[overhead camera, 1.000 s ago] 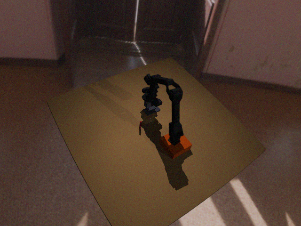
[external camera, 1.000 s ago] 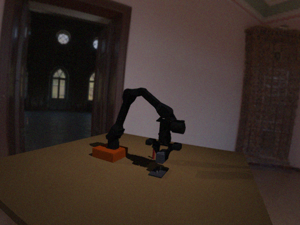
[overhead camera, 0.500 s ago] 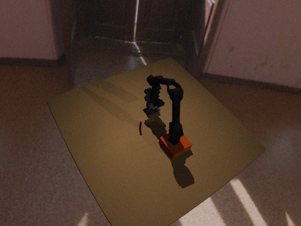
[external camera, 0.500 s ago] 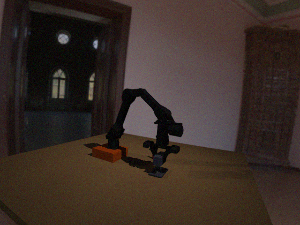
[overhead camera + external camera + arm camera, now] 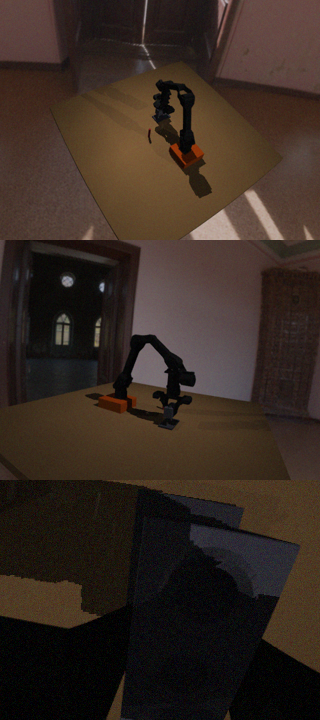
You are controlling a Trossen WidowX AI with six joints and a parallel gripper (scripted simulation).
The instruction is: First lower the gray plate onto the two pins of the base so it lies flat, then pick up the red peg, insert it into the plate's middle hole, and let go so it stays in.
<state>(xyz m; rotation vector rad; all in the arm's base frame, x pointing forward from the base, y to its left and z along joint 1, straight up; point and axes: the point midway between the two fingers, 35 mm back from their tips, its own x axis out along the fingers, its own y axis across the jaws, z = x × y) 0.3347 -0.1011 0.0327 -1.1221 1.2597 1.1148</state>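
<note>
Now: gripper tip 50 mm above the gray base. The rest, counted from my gripper tip: red peg: 190 mm to the left, 90 mm behind, 20 mm below; then gray plate: 30 mm above.
</note>
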